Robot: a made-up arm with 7 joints. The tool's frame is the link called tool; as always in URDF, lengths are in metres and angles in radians.
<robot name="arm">
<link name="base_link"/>
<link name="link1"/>
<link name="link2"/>
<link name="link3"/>
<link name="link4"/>
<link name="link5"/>
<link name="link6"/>
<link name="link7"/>
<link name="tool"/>
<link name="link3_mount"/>
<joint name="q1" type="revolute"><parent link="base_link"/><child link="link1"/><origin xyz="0 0.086 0" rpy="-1.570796 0 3.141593"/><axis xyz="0 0 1"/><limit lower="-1.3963" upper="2" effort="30" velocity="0.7"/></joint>
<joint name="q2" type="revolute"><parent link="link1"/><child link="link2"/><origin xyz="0 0 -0.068" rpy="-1.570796 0 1.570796"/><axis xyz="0 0 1"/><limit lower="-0.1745" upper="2" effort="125" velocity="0.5"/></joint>
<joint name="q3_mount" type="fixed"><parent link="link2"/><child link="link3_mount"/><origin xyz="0.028 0 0" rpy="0 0 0"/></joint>
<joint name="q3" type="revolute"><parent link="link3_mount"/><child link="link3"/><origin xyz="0.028 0 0" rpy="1.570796 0 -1.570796"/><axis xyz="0 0 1"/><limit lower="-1.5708" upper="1.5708" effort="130" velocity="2.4"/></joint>
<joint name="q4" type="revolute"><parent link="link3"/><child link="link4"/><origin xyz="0 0 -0.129" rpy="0 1.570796 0"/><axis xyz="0 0 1"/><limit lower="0" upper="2.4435" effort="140" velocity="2.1"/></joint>
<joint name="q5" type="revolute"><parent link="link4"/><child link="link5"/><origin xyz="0.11 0 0" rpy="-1.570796 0 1.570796"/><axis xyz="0 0 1"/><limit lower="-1.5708" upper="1.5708" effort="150" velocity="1.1"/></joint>
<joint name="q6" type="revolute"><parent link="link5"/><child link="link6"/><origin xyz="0 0 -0.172" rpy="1.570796 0 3.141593"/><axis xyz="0 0 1"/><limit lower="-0.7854" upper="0.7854" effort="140" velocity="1.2"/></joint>
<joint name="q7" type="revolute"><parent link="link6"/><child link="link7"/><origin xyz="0 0 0" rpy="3.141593 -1.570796 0"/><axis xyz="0 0 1"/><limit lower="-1.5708" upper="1.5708" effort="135" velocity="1.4"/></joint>
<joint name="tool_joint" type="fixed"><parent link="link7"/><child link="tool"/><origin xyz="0 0 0" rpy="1.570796 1.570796 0"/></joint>
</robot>
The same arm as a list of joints. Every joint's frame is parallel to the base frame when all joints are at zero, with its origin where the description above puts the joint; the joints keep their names.
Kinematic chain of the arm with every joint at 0, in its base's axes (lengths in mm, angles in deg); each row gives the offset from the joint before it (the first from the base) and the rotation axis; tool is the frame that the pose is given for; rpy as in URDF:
q1: xyz 0.0 86.0 0.0 axis -y
q2: xyz 0.0 68.0 0.0 axis +x
q3: xyz 0.0 0.0 -56.0 axis +z
q4: xyz 0.0 0.0 -129.0 axis -y
q5: xyz 0.0 0.0 -110.0 axis +z
q6: xyz 0.0 0.0 -172.0 axis +y
q7: xyz 0.0 0.0 0.0 axis -x
tool: xyz 0.0 0.0 0.0 rpy 0.00 0.00 0.00
Joint limits (deg, base to tool): -80.00..114.59 -10.00..114.59 -90.00..90.00 0.00..140.00 -90.00..90.00 -45.00..45.00 -90.00..90.00

